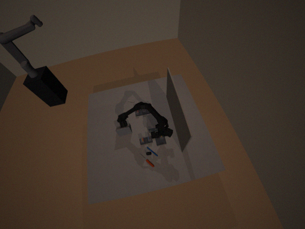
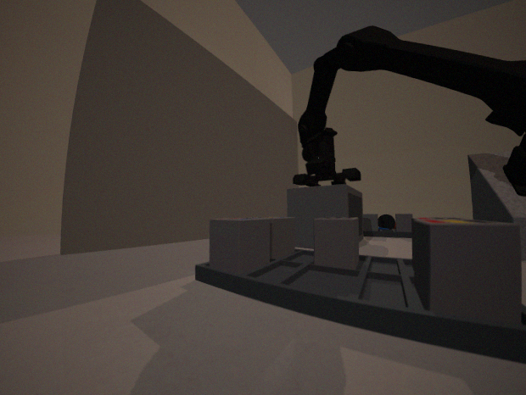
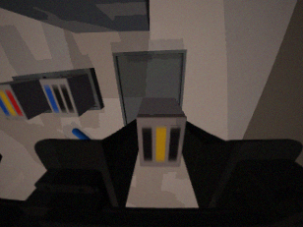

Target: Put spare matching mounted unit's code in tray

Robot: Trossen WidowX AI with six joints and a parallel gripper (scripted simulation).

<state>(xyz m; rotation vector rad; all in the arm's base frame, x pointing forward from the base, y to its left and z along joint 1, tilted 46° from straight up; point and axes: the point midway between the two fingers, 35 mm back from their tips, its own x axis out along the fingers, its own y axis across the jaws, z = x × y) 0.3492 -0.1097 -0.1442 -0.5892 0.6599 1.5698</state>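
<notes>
My gripper tip is now 10 mm past the dark tray, 10 mm to the right of it and 70 mm above it. From my gripper tip the other things lie so: blue pen 110 mm behind, 110 mm to the right, 70 mm below; grey box 60 mm behind, 180 mm to the left, 20 mm below; black tape roll 150 mm behind, 130 mm to the right, 50 mm below.
</notes>
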